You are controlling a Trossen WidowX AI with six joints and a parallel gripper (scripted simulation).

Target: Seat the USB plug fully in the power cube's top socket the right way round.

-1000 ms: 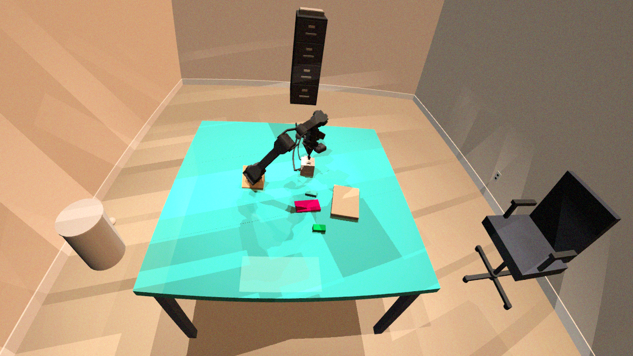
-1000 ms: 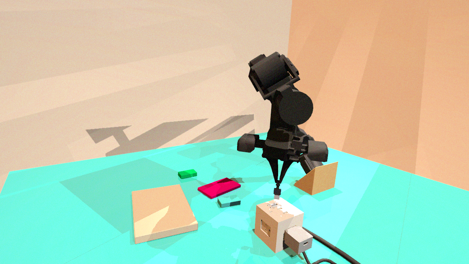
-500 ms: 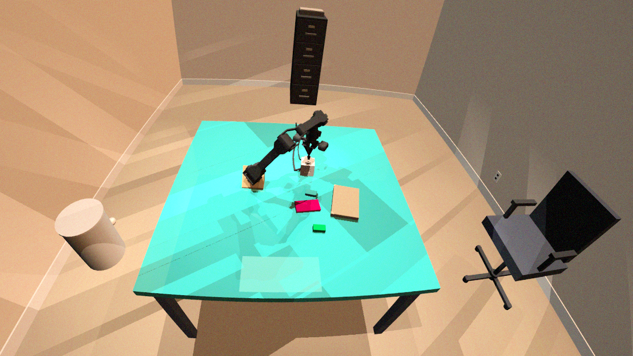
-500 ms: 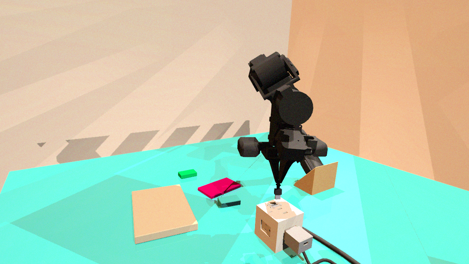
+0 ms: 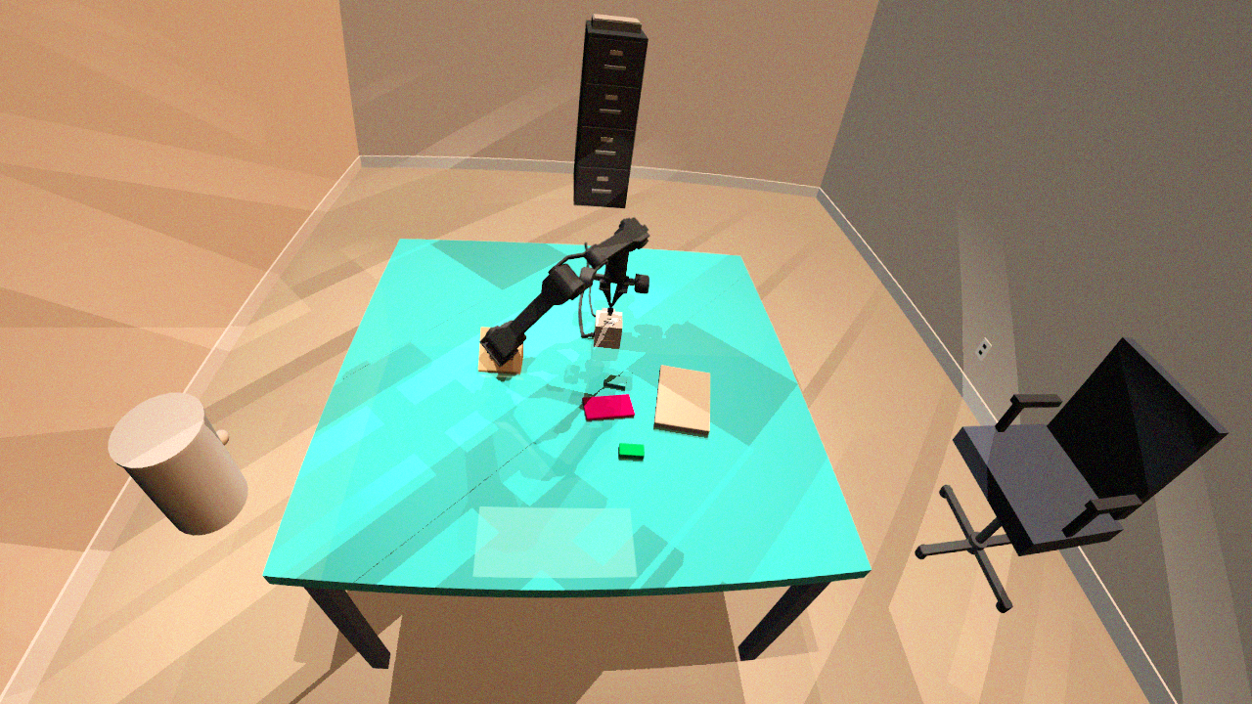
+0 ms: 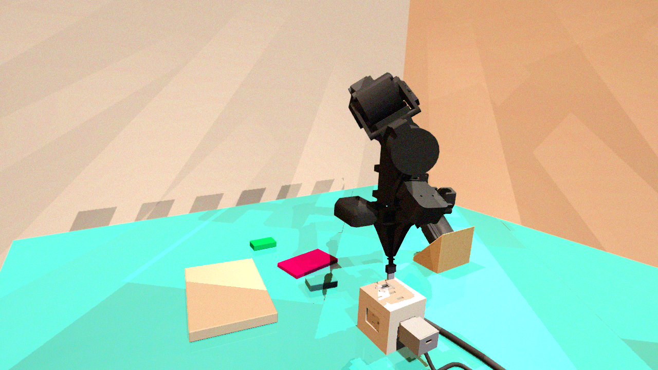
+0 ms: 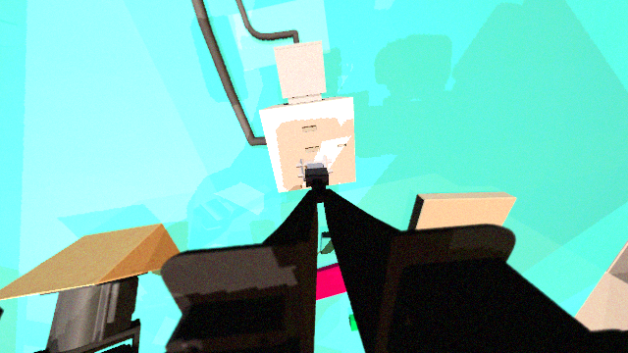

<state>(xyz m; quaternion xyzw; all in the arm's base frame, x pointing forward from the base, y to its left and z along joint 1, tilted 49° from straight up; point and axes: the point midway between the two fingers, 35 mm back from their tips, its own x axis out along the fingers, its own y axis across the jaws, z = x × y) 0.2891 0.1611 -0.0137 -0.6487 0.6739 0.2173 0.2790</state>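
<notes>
Right now my gripper tip is 2 cm above the dark USB plug. Round my gripper tip: USB socket: 1 cm to the right, 7 cm below; then magenta block: 26 cm to the right, 13 cm below; then small teal block: 2 cm ahead, 17 cm to the right, 13 cm below.
</notes>
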